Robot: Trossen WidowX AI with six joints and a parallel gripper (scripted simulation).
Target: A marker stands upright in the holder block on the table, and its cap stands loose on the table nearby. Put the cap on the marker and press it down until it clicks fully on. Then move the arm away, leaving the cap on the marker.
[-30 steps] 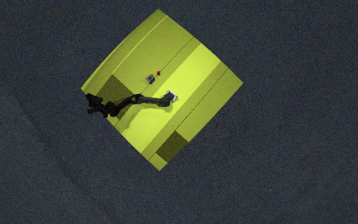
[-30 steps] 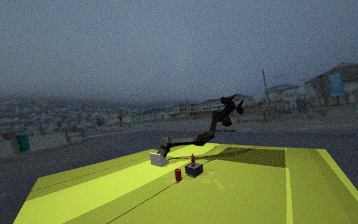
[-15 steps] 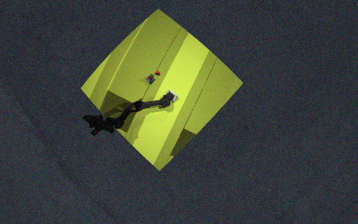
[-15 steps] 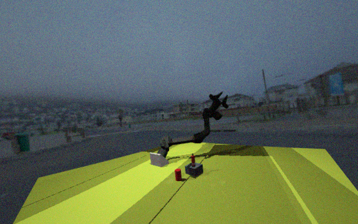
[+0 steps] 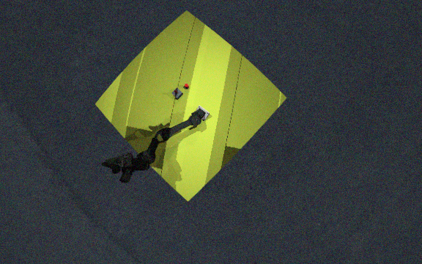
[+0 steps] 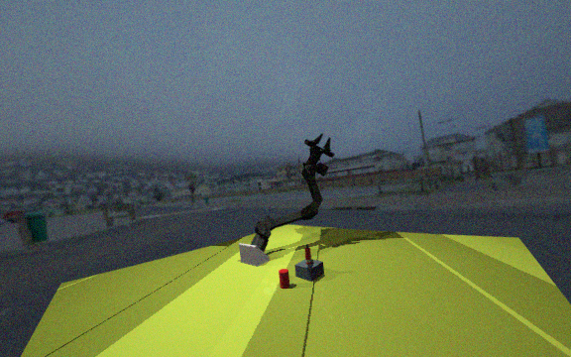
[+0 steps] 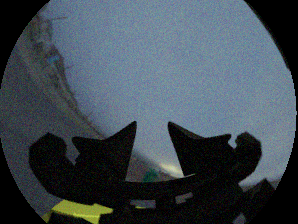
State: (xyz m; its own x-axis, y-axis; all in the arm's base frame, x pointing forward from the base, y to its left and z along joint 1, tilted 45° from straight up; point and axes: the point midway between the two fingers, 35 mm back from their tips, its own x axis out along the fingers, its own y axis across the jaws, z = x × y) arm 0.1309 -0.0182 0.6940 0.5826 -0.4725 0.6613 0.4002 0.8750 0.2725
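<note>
Now: gripper tip 59 cm to the left of the red cap, 55 cm above it and 10 cm short of it. Round my gripper tip: dark grey holder block (56 cm below, 50 cm to the right, 13 cm ahead).
</note>
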